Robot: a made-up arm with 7 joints.
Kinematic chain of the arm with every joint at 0, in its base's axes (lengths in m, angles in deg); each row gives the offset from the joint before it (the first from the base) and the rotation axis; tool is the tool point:
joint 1: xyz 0 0 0 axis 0 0.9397 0.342
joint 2: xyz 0 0 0 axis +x
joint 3: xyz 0 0 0 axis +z
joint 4: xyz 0.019 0 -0.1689 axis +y
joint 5: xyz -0.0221 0 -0.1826 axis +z
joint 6: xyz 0 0 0 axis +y
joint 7: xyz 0 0 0 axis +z
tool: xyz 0 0 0
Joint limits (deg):
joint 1: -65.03..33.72
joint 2: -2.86..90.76
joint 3: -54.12..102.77
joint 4: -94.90..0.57
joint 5: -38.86..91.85
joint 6: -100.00..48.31
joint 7: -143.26..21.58
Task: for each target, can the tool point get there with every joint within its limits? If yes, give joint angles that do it. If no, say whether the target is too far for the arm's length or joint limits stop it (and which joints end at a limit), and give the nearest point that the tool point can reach.
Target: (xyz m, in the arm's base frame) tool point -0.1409 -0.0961 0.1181
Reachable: no: joint limits stop it (at a limit: joint 1, joint 2, joint 4) | nearest point -0.0721 0.1708 0.1936 | short by 0.286 m
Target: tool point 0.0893 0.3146 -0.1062
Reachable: yes | joints -22.15 48.27 87.88 -40.79 4.74 -54.06 -76.07
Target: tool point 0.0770 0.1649 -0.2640
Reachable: yes | joints 8.45 8.13 45.49 -63.42 5.92 -25.14 -106.71
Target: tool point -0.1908 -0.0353 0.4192
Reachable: no: too far | nearest point -0.0302 0.1523 0.2186 | short by 0.318 m
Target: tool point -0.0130 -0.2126 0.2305
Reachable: no: joint limits stop it (at a limit: joint 1, joint 2, joint 4) | nearest point 0.1803 -0.1941 0.0408 | short by 0.271 m
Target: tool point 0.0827 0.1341 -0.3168
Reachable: yes | joints -9.37 25.69 -34.14 -10.64 -27.20 -73.88 -86.55
